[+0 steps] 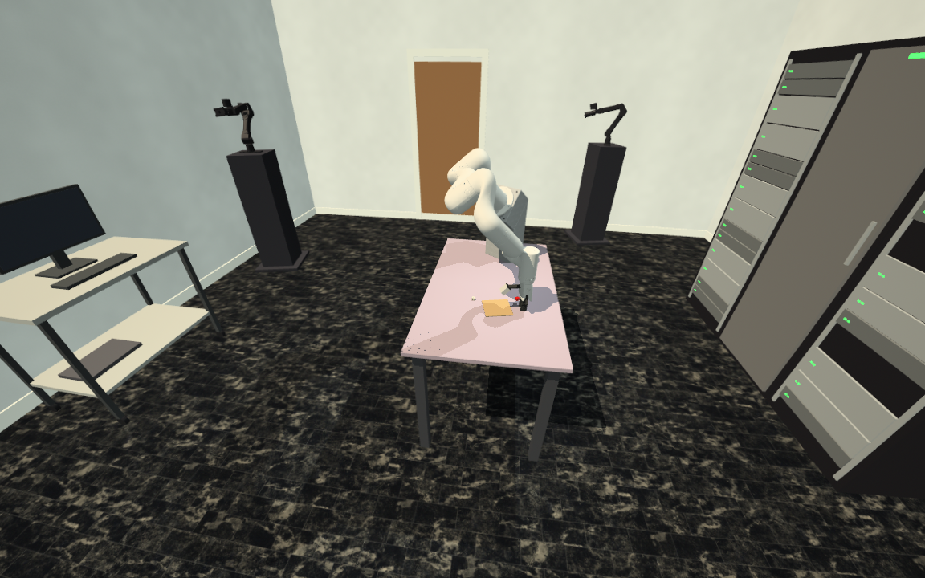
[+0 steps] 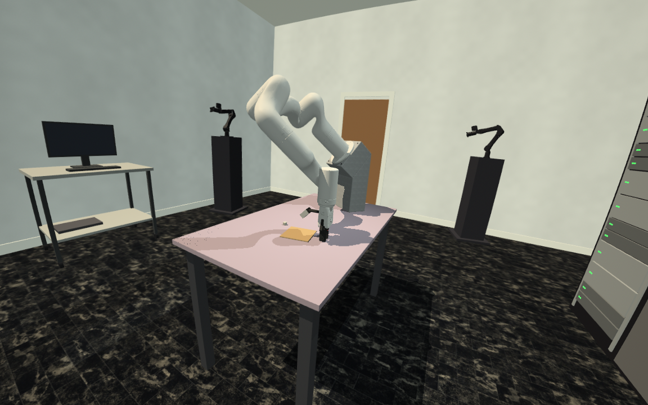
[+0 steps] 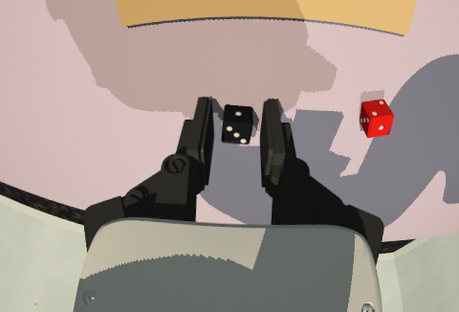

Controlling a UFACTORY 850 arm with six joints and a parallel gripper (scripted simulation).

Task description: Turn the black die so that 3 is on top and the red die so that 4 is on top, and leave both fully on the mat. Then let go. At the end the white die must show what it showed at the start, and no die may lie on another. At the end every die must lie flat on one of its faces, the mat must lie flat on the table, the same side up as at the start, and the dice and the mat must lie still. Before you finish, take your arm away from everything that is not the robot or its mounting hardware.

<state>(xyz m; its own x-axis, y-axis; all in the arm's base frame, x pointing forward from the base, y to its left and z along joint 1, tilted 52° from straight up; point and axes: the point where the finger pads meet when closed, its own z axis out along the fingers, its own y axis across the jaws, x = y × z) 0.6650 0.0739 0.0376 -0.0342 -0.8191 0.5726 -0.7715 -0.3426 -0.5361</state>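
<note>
Now: the black die 10 mm below my hand. From my hand the other things lie so: mat (130 mm to the right, 20 mm below, 20 mm behind); red die (80 mm behind, 10 mm to the right, 10 mm below); white die (240 mm to the right, 110 mm behind, 10 mm below).
</note>
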